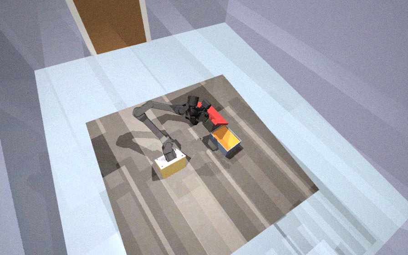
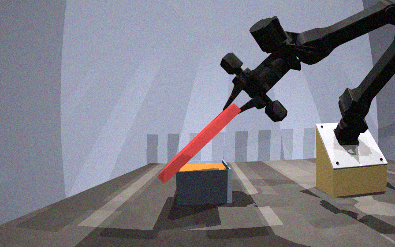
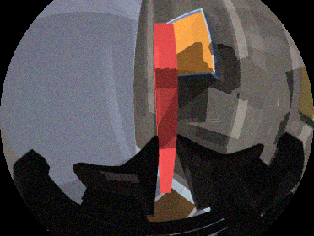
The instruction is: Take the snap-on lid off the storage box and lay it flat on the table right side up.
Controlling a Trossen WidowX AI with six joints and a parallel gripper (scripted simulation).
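Now: the red lid 60 mm ahead of my gripper tip, 50 mm below it and 10 mm to the left of it. From my gripper tip the other things lie so: storage box (180 mm to the right, 180 mm below, 80 mm ahead).
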